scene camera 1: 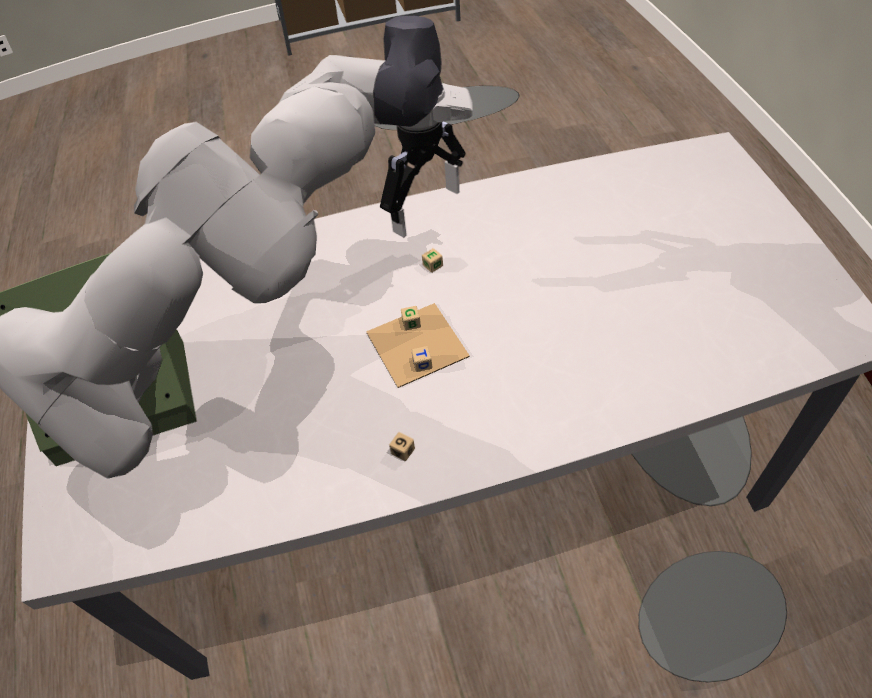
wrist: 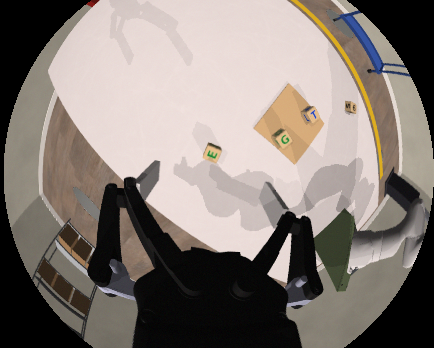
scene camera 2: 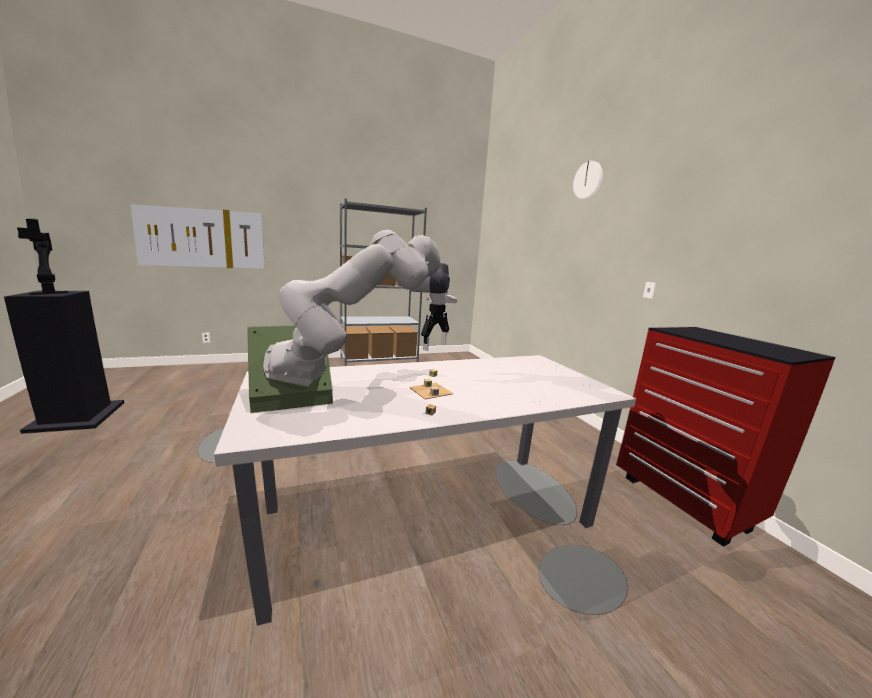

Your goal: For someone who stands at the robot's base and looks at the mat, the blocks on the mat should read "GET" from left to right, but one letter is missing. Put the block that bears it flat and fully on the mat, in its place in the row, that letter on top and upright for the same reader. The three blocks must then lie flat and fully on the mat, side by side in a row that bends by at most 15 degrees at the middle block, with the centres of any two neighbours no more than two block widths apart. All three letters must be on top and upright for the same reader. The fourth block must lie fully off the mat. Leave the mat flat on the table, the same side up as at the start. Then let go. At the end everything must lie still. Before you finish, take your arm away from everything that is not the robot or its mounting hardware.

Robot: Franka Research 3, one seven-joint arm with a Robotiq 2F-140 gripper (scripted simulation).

Note:
In view: the gripper [scene camera 1: 427,211] and a tan mat [scene camera 1: 393,343].
The tan mat is seen too in the wrist view [wrist: 285,112]. The gripper shows as well in the wrist view [wrist: 212,180].

